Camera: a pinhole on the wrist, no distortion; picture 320 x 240 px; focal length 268.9 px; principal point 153.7 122.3 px. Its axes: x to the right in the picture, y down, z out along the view. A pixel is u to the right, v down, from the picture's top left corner.
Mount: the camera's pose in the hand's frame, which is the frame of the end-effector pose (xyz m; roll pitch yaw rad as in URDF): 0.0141 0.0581 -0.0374 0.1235 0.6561 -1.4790
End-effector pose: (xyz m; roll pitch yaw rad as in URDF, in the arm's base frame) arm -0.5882 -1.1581 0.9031 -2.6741 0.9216 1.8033
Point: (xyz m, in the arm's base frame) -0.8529 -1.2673 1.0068
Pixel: 288.8 24.9
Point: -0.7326 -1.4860 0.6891
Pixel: 19.1 139.5
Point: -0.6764 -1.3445 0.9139
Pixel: 109.1 9.2
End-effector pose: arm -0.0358 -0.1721 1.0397 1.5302 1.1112 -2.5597
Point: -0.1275 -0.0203 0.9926
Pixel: 86.7 175.8
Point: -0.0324 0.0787 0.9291
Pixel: 191.7 156.0
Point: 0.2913 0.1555 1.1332
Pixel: outside the picture
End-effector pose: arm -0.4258 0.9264 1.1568 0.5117 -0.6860 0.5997
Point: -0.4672 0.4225 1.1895
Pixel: 128.3 20.0
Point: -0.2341 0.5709 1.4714
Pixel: 124.3 220.5
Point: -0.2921 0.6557 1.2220
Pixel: 203.1 132.8
